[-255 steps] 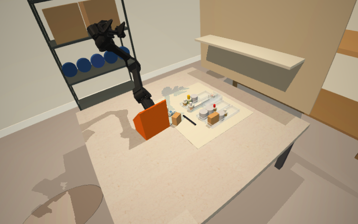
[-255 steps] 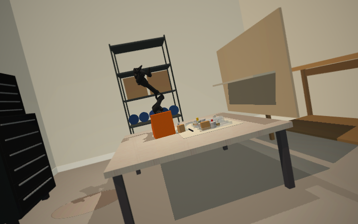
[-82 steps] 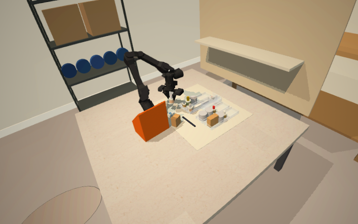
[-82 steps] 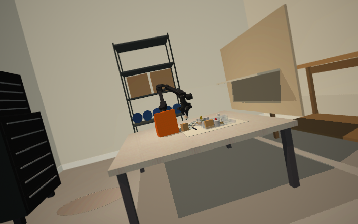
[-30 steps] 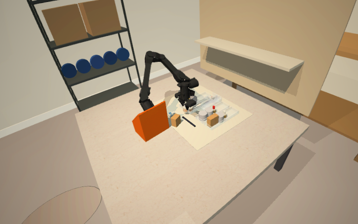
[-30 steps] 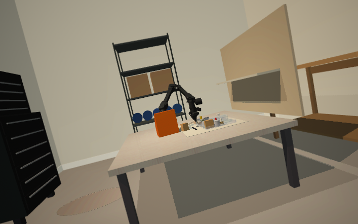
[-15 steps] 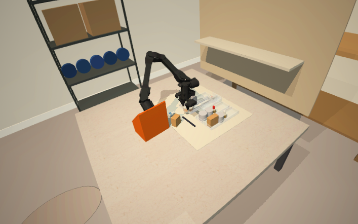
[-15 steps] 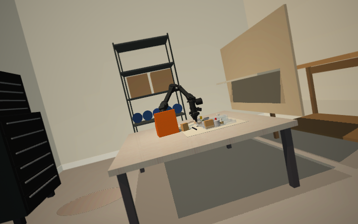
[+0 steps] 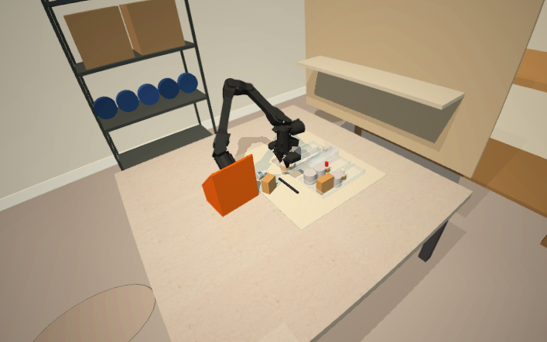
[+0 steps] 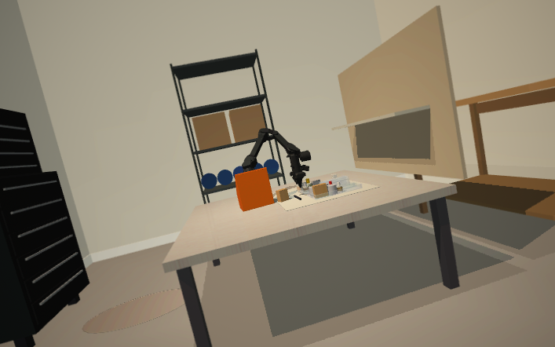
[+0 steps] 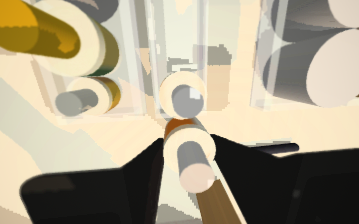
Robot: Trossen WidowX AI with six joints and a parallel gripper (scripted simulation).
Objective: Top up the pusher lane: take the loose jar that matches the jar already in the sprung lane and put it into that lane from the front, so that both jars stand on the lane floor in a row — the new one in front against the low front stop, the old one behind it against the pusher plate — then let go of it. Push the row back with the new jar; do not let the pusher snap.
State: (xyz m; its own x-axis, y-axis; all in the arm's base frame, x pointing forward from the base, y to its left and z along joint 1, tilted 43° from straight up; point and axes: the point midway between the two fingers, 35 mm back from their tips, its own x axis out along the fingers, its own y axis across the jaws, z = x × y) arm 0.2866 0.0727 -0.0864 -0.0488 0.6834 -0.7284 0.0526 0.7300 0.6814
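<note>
Now: the black stick 5 cm behind my gripper tip, 8 cm to the right of it and 4 cm below it. The rest, counted from my gripper tip: tan box 13 cm behind, 4 cm to the right, 1 cm below.
</note>
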